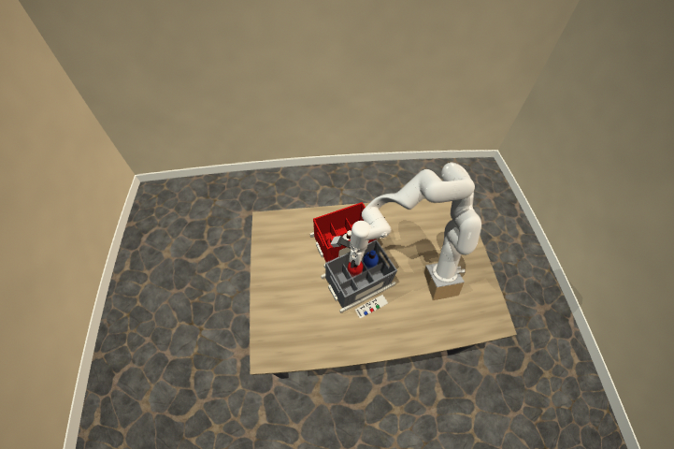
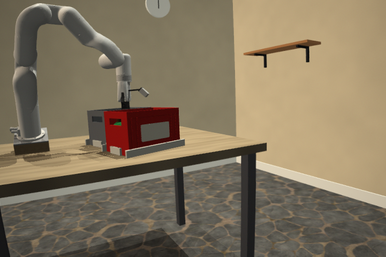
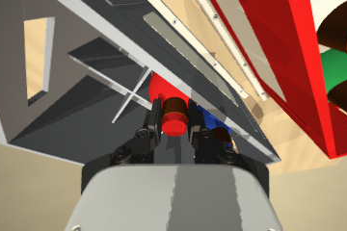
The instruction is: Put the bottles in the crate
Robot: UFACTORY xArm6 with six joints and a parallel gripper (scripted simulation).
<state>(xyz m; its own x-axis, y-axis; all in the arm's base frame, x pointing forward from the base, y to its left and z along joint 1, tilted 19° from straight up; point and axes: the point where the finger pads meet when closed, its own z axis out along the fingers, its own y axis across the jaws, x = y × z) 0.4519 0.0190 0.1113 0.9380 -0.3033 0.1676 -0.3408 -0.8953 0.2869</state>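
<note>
My hand is 3 cm past the grey crate, 4 cm to the right of it and 8 cm above it. Round my hand: green-label bottle 5 cm behind, 18 cm to the right, 7 cm below; then white-label bottle 3 cm ahead, 15 cm to the right, 7 cm below; then blue bottle 8 cm behind, 4 cm to the right, 7 cm below.
</note>
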